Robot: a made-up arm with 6 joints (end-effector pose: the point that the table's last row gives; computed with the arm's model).
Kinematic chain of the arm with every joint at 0, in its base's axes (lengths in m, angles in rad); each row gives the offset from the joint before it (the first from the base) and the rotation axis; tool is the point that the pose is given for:
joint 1: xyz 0 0 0.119 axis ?
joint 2: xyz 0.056 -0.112 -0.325 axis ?
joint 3: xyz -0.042 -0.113 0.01 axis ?
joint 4: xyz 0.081 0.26 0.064 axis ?
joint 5: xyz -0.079 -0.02 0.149 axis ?
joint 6: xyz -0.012 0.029 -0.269 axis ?
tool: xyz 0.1 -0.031 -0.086
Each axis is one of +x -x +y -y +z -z.
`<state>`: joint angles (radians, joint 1 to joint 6).
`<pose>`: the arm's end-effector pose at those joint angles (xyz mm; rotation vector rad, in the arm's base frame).
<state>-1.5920 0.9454 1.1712 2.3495 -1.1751 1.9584</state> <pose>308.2 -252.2 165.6 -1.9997 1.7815 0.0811</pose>
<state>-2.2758 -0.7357 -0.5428 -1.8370 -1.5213 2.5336</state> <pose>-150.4 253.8 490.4 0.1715 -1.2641 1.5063</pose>
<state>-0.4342 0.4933 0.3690 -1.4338 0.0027 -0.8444</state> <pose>230.9 4.4 -193.7 -0.2032 -0.9520 -1.4923</pose>
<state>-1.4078 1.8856 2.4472 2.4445 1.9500 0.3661</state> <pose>468.4 553.1 405.6 2.1302 1.5988 -0.5698</pose>
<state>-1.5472 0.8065 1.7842 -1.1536 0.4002 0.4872</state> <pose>669.2 -191.6 21.3 0.4014 -1.1250 -1.7766</pose>
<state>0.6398 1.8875 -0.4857 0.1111 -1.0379 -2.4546</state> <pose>-200.3 -432.5 -101.5 -0.1967 -0.2484 2.9045</pose>
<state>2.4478 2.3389 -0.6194 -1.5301 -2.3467 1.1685</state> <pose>-795.3 -524.5 523.9 0.3718 2.0305 2.2258</pose>
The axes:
joint 1: +y
joint 2: +x
joint 3: -x
joint 4: +z
joint 5: -x
joint 6: +y

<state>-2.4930 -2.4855 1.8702 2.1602 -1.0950 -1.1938</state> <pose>120.3 -191.6 186.0 0.2935 -0.1787 -2.3998</pose>
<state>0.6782 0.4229 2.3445 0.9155 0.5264 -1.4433</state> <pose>-209.0 -232.6 -440.9 -0.2957 0.3803 2.2928</pose>
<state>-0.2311 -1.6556 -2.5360 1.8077 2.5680 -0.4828</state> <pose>175.8 -235.2 513.9 -1.3888 -2.5547 -0.1792</pose>
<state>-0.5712 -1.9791 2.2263 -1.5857 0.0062 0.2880</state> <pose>5.4 -48.0 241.9 1.7343 1.3863 -0.1868</pose>
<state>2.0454 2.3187 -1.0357 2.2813 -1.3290 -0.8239</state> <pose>-479.4 -150.4 480.6 1.4433 -2.2265 -0.6443</pose>
